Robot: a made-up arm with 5 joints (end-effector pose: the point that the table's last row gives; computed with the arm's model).
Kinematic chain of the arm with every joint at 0, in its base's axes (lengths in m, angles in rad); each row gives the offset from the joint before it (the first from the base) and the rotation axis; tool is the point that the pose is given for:
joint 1: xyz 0 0 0.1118 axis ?
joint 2: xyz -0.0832 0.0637 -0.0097 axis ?
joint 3: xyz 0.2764 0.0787 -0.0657 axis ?
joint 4: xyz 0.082 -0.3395 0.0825 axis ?
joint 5: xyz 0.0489 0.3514 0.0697 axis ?
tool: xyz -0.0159 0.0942 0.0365
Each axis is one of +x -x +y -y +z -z.
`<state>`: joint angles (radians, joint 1 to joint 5).
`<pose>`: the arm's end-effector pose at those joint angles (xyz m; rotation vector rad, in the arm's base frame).
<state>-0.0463 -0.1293 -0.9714 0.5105 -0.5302</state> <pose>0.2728 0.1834 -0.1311 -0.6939 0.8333 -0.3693</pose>
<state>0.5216 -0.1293 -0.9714 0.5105 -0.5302</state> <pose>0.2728 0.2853 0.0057 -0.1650 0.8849 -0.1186</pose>
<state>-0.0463 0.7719 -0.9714 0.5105 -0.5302</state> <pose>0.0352 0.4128 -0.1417 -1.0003 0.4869 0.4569</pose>
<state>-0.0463 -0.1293 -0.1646 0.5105 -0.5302</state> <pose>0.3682 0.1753 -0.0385 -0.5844 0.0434 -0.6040</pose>
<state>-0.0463 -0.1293 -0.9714 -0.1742 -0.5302</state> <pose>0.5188 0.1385 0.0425 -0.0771 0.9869 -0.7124</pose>
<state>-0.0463 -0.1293 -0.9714 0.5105 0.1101</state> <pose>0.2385 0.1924 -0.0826 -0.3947 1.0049 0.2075</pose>
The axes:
joint 1: +x
joint 2: +z
joint 3: -y
joint 4: -x
joint 5: +z

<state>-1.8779 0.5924 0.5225 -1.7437 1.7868</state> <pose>0.2555 0.3229 0.2342 0.6625 0.4907 2.0574</pose>
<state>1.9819 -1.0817 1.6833 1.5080 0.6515</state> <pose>0.0824 0.1881 -0.3748 -0.1785 1.0783 -0.7174</pose>
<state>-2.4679 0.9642 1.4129 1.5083 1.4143</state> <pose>0.3334 -0.3876 -0.0934 2.0147 -0.5516 -1.1291</pose>
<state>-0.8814 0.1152 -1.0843 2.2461 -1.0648</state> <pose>0.0693 -0.5350 0.1326 -2.6345 -0.3322 0.9262</pose>
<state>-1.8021 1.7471 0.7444 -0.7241 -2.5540</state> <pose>0.0026 0.2447 -0.2195 -1.3929 0.2580 -1.1572</pose>
